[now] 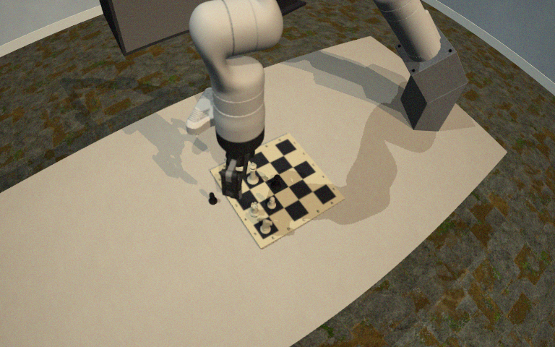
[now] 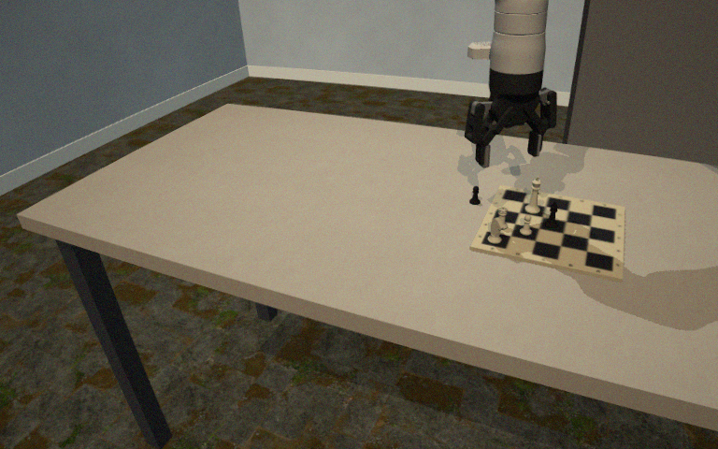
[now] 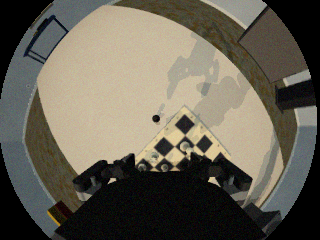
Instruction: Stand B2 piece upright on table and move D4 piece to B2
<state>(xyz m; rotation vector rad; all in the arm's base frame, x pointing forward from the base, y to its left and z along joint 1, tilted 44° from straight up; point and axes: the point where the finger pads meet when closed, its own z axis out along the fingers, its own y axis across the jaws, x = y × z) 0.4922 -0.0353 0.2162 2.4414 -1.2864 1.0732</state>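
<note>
My hand is 90 mm above the white pawn, 50 mm to the right of it and 30 mm past it. The rest, counted from my hand: chessboard: 110 mm below, 80 mm behind, 30 mm to the left; white king: 80 mm below, 50 mm behind, 20 mm to the right; black pawn: 100 mm below, 60 mm to the right, 40 mm ahead.
</note>
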